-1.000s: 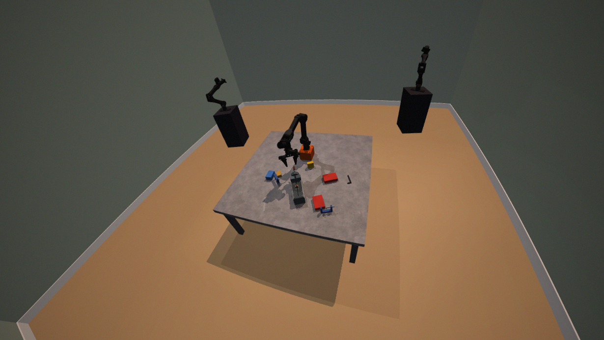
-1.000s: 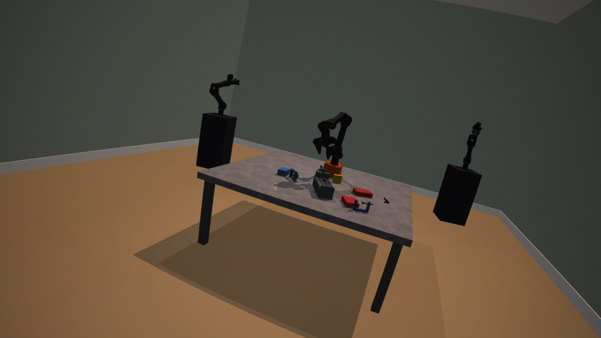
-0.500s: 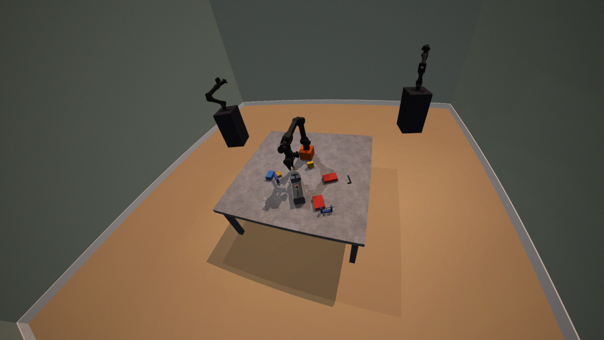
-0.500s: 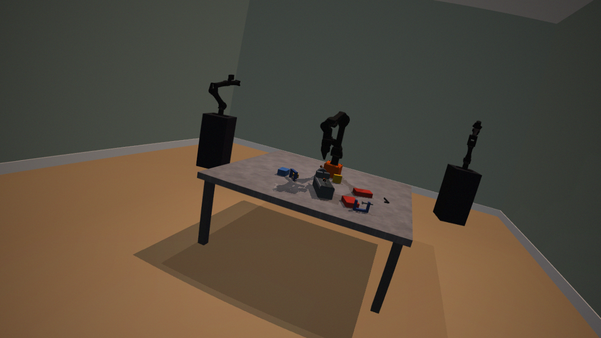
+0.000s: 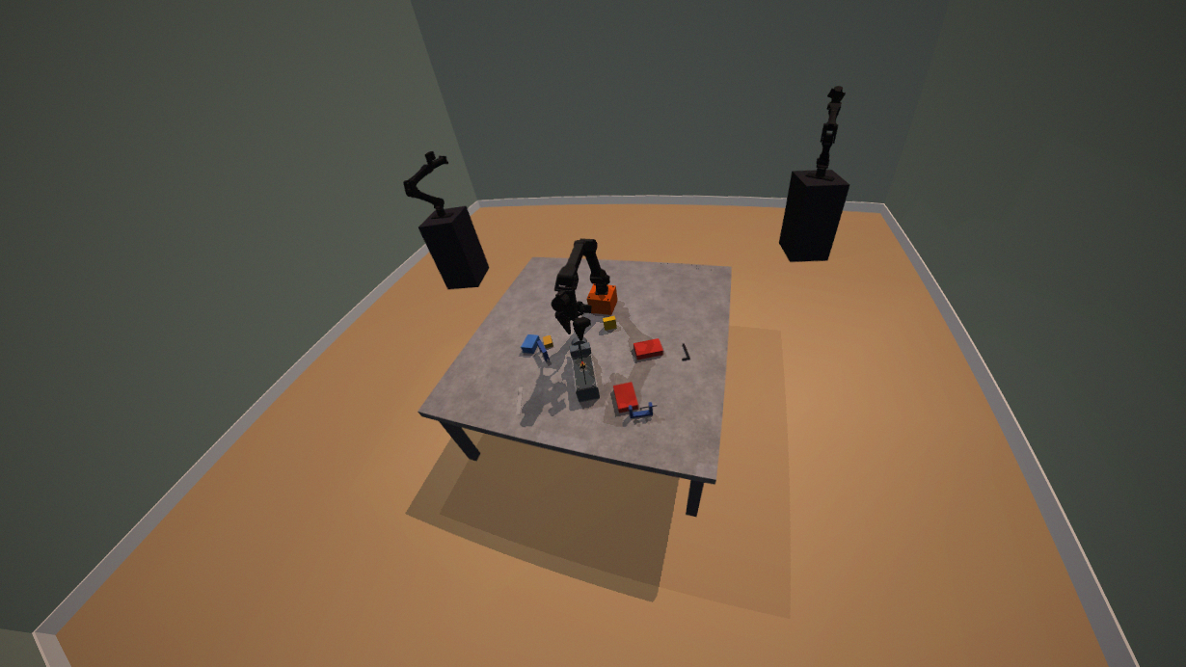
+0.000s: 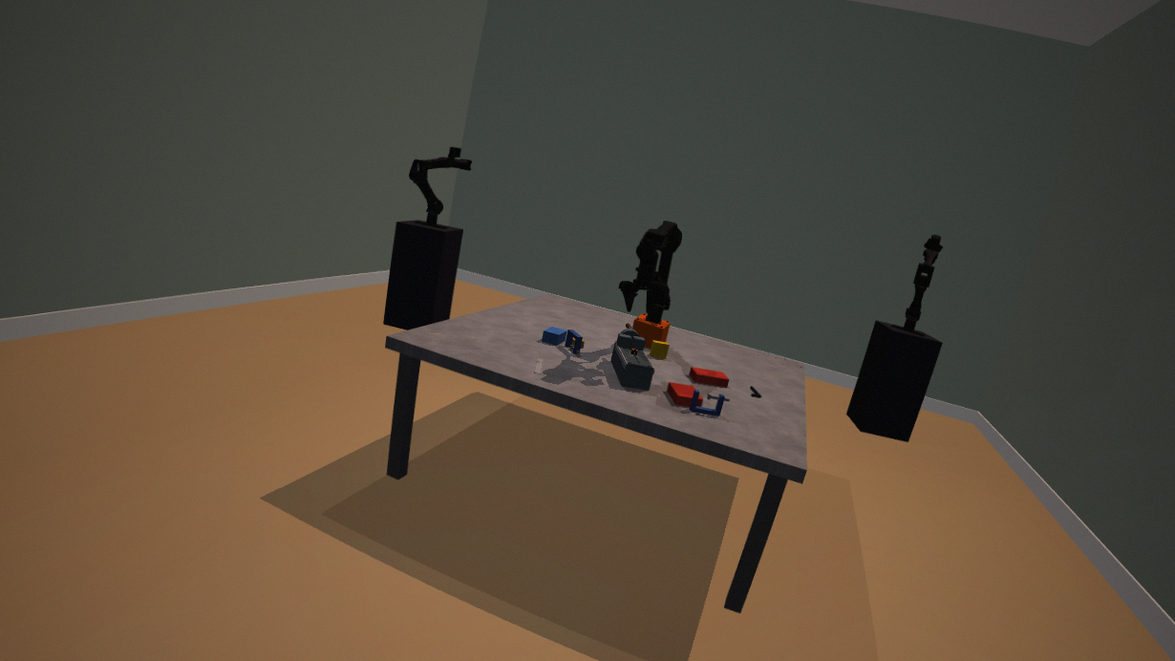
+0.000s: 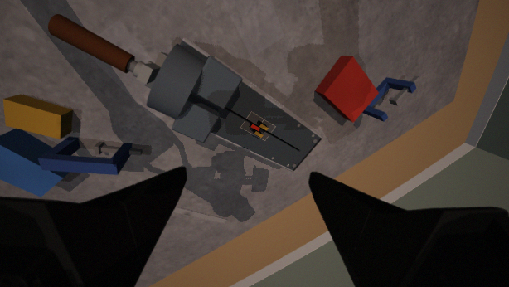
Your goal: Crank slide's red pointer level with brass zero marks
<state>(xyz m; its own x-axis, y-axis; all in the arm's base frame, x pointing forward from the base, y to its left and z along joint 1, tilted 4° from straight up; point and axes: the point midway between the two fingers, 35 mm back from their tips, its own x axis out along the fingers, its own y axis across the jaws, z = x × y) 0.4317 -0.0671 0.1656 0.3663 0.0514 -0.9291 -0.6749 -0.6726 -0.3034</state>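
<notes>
Now: gripper tip 130 mm past the brown crank handle, 20 mm to the left of it and 80 mm above it. The rest, counted from my gripper tip: yellow cube 270 mm behind, 110 mm to the left, 170 mm below; red pointer 40 mm ahead, 20 mm to the left, 120 mm below; blue block 160 mm behind, 280 mm to the right, 180 mm below.
</notes>
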